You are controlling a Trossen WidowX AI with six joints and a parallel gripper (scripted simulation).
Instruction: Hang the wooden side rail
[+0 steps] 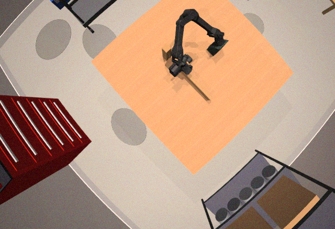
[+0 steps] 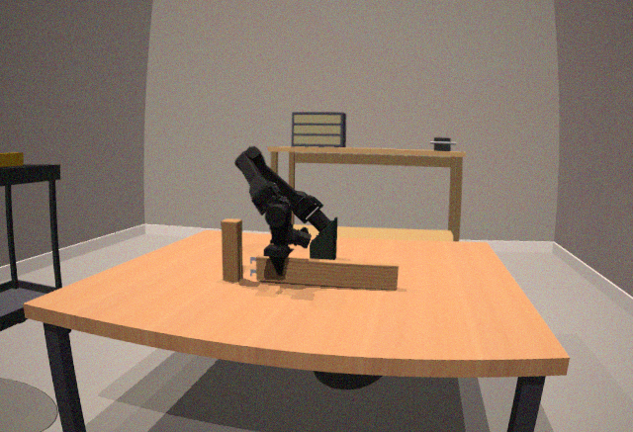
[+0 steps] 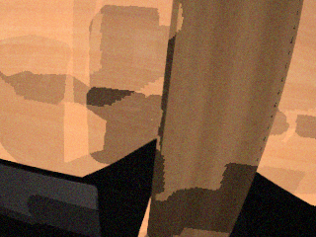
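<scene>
My gripper tip is 10 mm past the headboard post, 150 mm to the left of it and 60 mm below it.
</scene>
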